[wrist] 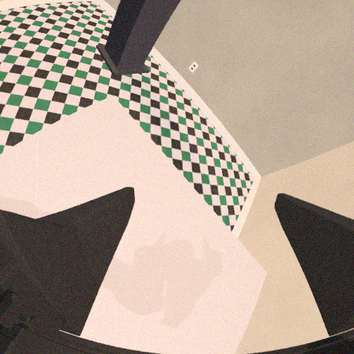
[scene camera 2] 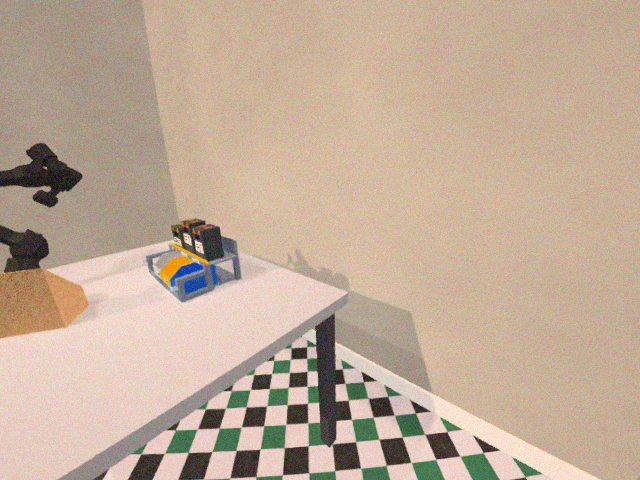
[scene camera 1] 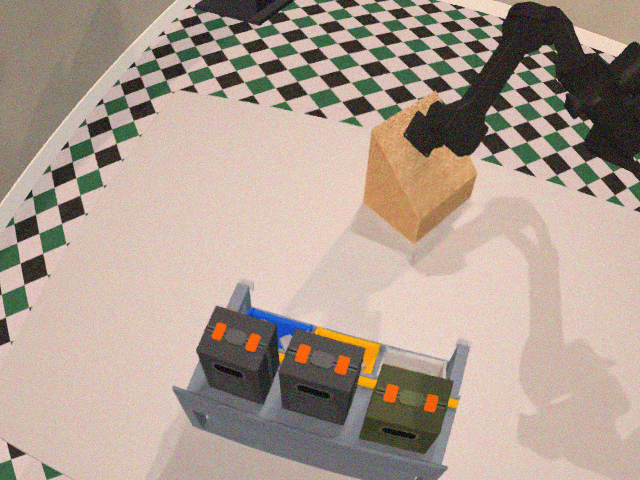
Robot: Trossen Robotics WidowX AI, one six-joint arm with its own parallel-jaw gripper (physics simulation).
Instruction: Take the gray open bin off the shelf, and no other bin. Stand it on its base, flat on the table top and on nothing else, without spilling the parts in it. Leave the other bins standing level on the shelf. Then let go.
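Places are measured from the arm's base along level axes (x ahead, y left, z up), in centimetres.
Pixels of known places: gripper, fingertip midpoint: (scene camera 2: 59, 198); arm's base at its link origin: (scene camera 2: 19, 279) (scene camera 1: 422, 134).
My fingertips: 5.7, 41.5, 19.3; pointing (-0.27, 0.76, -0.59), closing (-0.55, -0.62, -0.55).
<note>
Ahead of a thing's pixels: the offset from my fingertips to its top centre, as dx, dy, dz. "pt": to the spot under its first point.
The gray open bin @(+35.2, -23.3, -26.8) (scene camera 1: 413, 362) (scene camera 2: 167, 258) sits on the lower front level of the blue-gray shelf (scene camera 1: 310, 439) (scene camera 2: 210, 277), at the end beside the yellow bin @(+37.5, -34.3, -26.8) (scene camera 1: 352, 341) (scene camera 2: 176, 268). The blue bin @(+40.1, -45.2, -26.8) (scene camera 1: 295, 326) (scene camera 2: 194, 284) is at the other end. The gray bin's parts cannot be made out, and an upper level partly hides the bins in scene camera 1. My gripper (wrist: 206, 197) (scene camera 2: 61, 190) is open and empty, high above the table and well away from the shelf. In scene camera 1 it is at the right edge, its fingers unclear.
Two dark boxes @(pt +49.7, -42.4, -12.8) (scene camera 1: 237, 356) @(+45.0, -33.2, -11.6) (scene camera 1: 321, 379) and an olive box @(+42.9, -21.4, -15.1) (scene camera 1: 408, 408) stand on the shelf's upper level, above and behind the bins. The arm (scene camera 1: 511, 59) is mounted on a tan block (scene camera 1: 390, 180) (scene camera 2: 31, 304). A dark pillar (wrist: 132, 40) stands beyond the table (wrist: 150, 150).
</note>
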